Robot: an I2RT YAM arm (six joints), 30 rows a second.
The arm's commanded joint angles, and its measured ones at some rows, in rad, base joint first. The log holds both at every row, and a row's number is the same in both.
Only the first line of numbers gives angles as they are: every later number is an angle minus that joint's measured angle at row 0.
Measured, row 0: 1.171, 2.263, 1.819, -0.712, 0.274, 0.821
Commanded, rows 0 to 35: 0.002, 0.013, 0.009, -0.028, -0.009, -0.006; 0.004, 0.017, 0.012, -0.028, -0.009, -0.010; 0.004, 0.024, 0.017, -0.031, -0.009, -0.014; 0.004, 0.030, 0.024, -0.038, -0.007, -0.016; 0.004, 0.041, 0.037, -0.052, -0.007, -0.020; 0.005, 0.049, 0.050, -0.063, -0.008, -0.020; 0.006, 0.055, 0.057, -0.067, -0.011, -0.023; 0.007, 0.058, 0.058, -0.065, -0.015, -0.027; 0.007, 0.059, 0.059, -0.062, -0.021, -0.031; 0.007, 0.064, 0.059, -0.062, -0.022, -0.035; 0.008, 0.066, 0.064, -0.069, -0.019, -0.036; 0.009, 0.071, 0.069, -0.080, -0.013, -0.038; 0.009, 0.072, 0.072, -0.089, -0.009, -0.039; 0.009, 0.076, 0.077, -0.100, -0.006, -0.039; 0.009, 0.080, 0.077, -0.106, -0.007, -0.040; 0.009, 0.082, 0.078, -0.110, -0.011, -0.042; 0.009, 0.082, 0.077, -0.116, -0.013, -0.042; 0.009, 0.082, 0.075, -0.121, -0.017, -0.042; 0.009, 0.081, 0.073, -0.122, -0.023, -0.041; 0.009, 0.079, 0.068, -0.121, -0.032, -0.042; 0.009, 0.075, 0.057, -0.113, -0.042, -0.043; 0.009, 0.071, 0.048, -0.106, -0.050, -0.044; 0.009, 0.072, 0.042, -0.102, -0.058, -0.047; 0.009, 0.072, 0.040, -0.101, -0.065, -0.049; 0.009, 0.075, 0.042, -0.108, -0.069, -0.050; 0.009, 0.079, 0.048, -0.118, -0.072, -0.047; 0.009, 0.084, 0.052, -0.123, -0.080, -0.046; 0.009, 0.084, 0.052, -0.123, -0.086, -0.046; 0.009, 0.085, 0.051, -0.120, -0.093, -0.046; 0.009, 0.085, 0.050, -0.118, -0.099, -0.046; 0.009, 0.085, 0.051, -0.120, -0.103, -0.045; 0.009, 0.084, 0.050, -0.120, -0.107, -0.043; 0.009, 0.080, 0.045, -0.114, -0.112, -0.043; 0.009, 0.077, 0.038, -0.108, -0.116, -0.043; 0.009, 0.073, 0.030, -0.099, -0.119, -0.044; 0.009, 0.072, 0.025, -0.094, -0.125, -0.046
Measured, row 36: 0.006, 0.065, 0.044, -0.063, -0.022, -0.054
